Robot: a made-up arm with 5 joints.
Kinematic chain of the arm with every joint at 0, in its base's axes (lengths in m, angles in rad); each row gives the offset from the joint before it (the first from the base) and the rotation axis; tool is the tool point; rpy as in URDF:
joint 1: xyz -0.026 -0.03 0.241 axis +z
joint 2: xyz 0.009 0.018 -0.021 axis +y
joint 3: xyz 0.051 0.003 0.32 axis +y
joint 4: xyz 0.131 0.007 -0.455 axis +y
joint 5: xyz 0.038 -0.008 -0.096 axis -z
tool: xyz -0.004 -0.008 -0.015 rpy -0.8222 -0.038 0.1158
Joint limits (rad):
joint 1: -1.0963..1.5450
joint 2: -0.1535..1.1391
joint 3: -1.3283..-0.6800
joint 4: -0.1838..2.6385
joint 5: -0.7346..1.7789
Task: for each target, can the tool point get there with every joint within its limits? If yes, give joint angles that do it. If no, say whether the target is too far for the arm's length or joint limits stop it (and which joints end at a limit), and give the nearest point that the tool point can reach.
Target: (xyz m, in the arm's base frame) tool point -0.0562 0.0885 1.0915
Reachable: no: joint limits stop it (at a limit: joint 1, joint 2, joint 3, joint 4) | nearest point -0.0362 0.3558 0.5628 | short by 0.593 m
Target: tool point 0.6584 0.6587 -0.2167
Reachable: no: too far | nearest point 0.4540 0.4530 -0.0850 | short by 0.319 m
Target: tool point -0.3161 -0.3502 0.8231
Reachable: no: joint limits stop it (at a limit: joint 1, joint 2, joint 3, joint 4) | nearest point 0.1623 -0.3681 0.5598 | short by 0.546 m
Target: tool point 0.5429 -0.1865 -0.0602
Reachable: yes | joints -0.2878 0.7236 -1.0797 0.2267 -0.1685
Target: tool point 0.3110 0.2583 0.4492
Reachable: yes | joints 0.6660 -0.0469 -1.2306 2.2496 0.9372
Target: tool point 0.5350 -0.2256 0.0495
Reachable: yes | joints -0.3541 0.5874 -1.2147 1.0263 -0.4912
